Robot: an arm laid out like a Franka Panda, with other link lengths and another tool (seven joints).
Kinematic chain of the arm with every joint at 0, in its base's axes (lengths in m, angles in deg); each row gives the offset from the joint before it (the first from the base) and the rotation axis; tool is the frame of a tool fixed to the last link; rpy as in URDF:
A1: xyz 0 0 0.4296 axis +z
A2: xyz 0 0 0 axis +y
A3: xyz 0 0 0.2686 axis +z
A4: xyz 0.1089 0 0 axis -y
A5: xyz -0.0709 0 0.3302 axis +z
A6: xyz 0 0 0 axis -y
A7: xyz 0.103 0 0 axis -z
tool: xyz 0.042 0.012 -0.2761 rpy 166.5 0 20.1
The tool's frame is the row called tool.
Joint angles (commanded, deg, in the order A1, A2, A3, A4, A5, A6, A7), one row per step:
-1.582, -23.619, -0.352, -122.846, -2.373, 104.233, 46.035
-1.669, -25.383, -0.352, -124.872, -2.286, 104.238, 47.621
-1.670, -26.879, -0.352, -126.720, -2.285, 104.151, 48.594
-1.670, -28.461, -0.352, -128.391, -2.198, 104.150, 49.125
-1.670, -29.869, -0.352, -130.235, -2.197, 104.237, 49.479
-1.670, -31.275, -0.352, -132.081, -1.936, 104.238, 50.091
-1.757, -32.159, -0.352, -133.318, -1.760, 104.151, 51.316
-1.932, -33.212, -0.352, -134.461, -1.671, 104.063, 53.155
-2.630, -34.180, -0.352, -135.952, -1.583, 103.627, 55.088
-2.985, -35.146, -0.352, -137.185, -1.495, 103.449, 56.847
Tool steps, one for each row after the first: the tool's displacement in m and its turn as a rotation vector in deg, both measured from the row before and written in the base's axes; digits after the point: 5 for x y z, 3 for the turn. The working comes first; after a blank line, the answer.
Tool pose at each row, in the base's axes (x y z in m, rotation vector in deg; the steps are taken from these numbers as rounded here):
0.49266, -0.04804, 0.47462, 160.850, -40.118, 3.104
0.48194, -0.04907, 0.47190, 160.416, -42.469, 2.454
0.47206, -0.04934, 0.46804, 160.061, -43.749, 1.683
0.46348, -0.04899, 0.46642, 159.964, -44.516, 1.442
0.45475, -0.04886, 0.46200, 159.803, -44.927, 0.894
0.44550, -0.04783, 0.45700, 159.754, -45.809, 0.084
0.43847, -0.04829, 0.45288, 159.363, -47.640, -0.810
0.43140, -0.05011, 0.45083, 158.652, -50.468, -1.414
0.42054, -0.05564, 0.44422, 157.423, -53.953, -3.212
0.41243, -0.05845, 0.44040, 156.461, -56.816, -4.202

-0.01072, -0.00103, -0.00272, 0.237, 0.190, -1.675
-0.00988, -0.00027, -0.00386, 0.100, 0.401, -0.968
-0.00858, 0.00035, -0.00162, 0.136, 0.067, -0.540
-0.00873, 0.00013, -0.00442, 0.046, 0.336, -0.345
-0.00925, 0.00103, -0.00500, 0.317, 0.409, -0.653
-0.00703, -0.00046, -0.00412, 0.260, 0.397, -1.342
-0.00707, -0.00182, -0.00205, 0.190, 0.123, -2.027
-0.01086, -0.00553, -0.00661, 0.208, 0.904, -2.652
-0.00811, -0.00281, -0.00382, 0.161, 0.397, -2.131

